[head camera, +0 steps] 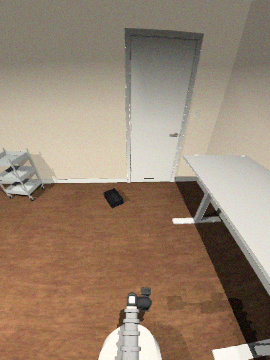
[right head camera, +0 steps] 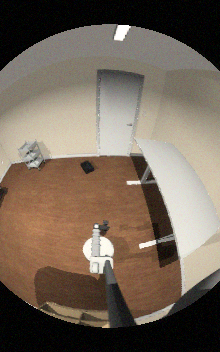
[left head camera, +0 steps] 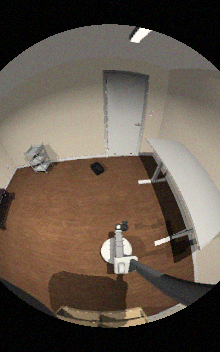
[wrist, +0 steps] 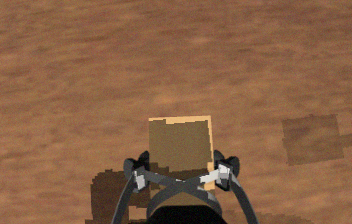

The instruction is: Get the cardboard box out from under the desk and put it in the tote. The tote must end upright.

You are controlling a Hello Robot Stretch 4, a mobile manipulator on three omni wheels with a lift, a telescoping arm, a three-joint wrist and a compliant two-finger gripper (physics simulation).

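Frame: origin at the robot's base, x ahead, y left, z up, level; millimetres.
Seen in the pictures: gripper, fingertip midpoint: (wrist: 181, 163).
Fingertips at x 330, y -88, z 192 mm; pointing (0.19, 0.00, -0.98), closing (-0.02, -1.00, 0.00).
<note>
Offsets run from my fingertips to a thing's top centre. Level surfaces: height alone.
The tan cardboard box {46 mm up, 1 mm ahead, 0 mm left} (wrist: 180, 140) is between the two fingers of my gripper (wrist: 181, 163), which is shut on it and holds it above the floor. Its front end sticks out past the fingertips, and its rear part is hidden by the gripper. In the head views the wrist is seen from above, and the box cannot be made out there. The small black tote {119 mm down, 1330 mm ahead, 432 mm left} (head camera: 113, 197) (left head camera: 97, 168) (right head camera: 87, 167) stands on the floor in front of the door, well ahead of the gripper and a little to the left. It looks upright; its inside is too dark to read.
The white desk {731 mm up} (head camera: 235, 190) (left head camera: 185, 185) (right head camera: 175, 190) stands along the right, with feet reaching out on the floor. A grey cart (head camera: 24, 189) stands by the far wall at left. The door (head camera: 160, 100) is closed. A wooden shelf unit shows at the bottom of both side head views.
</note>
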